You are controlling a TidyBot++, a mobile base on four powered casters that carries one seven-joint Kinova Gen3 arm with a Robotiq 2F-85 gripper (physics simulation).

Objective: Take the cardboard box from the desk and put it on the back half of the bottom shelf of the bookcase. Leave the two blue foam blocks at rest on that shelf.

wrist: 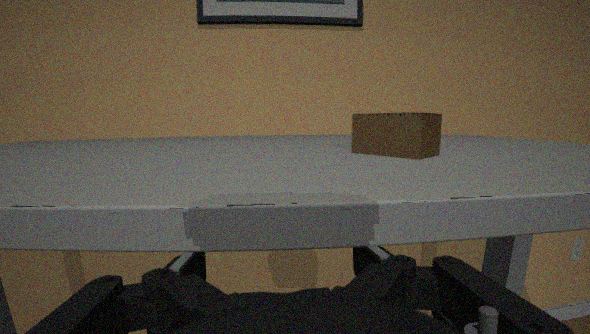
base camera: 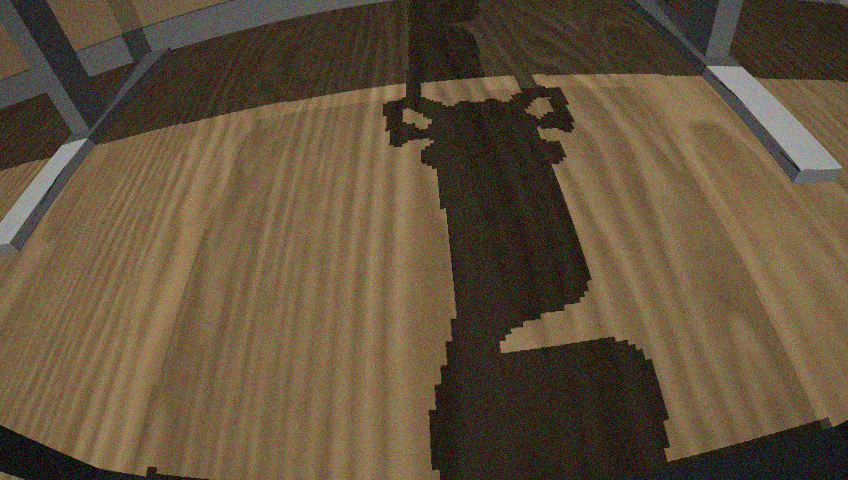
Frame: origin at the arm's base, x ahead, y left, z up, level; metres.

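Where they show: gripper, between the fingertips: (wrist: pixel 280 259).
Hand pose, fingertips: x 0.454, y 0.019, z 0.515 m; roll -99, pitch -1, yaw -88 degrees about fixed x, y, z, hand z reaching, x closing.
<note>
Things, the pixels of their top centre, and the offset from my fingertips. "spot": a spot on its surface instead. Level surfaces: height alone.
- brown cardboard box, centre of its top: (wrist: pixel 396 113) 0.180 m ahead, 0.145 m right, 0.088 m up
- grey desk, height of its surface: 0.038 m up
- wooden floor, height of its surface: 0.912 m down
- desk leg, a spot on its surface: (wrist: pixel 520 262) spot: 0.325 m ahead, 0.530 m right, 0.225 m down
The brown cardboard box (wrist: pixel 395 135) sits on the grey desk (wrist: pixel 150 172), right of the middle in the wrist view, with a front face and a narrower right side showing. My gripper (wrist: pixel 280 259) is open and empty at the bottom of the wrist view. Its fingers show in front of and below the desk's front edge, left of the box and apart from it. The gripper itself does not show in the base camera view; a dark shadow of the arm and gripper lies on the floor there. The bookcase and the two blue foam blocks do not show in either view.
In the base camera view, desk feet (base camera: pixel 773 121) (base camera: pixel 41 193) stand at the right and left on the wooden floor (base camera: pixel 297 267). In the wrist view, a desk leg (wrist: pixel 520 262) stands at the right, and a framed picture (wrist: pixel 280 21) hangs on the wall behind the desk.
</note>
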